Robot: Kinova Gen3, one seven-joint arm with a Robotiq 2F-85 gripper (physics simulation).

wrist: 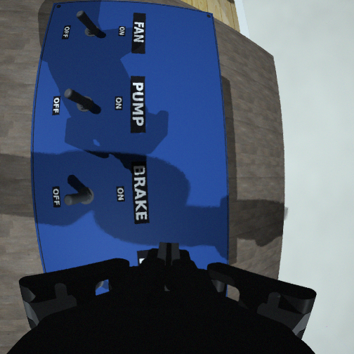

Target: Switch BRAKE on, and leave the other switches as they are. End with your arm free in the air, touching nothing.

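Observation:
The blue switch panel (200,150) fills the middle of the wrist view. The BRAKE switch (77,198) is at the lower left of the panel, its lever leaning toward its OFF label (56,196). Its ON label (120,194) and the BRAKE name plate (140,195) are to the right of it. The PUMP switch (76,97) and the FAN switch (87,21) stand above it in the view, both leaning toward OFF. My gripper (168,254) is shut and empty. Its tips show below and right of the BRAKE name plate, apart from the BRAKE lever.
Part of another name plate (142,258) shows near the fingers, mostly hidden by the gripper. The panel rests on a brown wood-look table (255,150). The arm's shadow falls across the panel and the BRAKE switch. A pale surface (320,150) lies beyond the table's edge.

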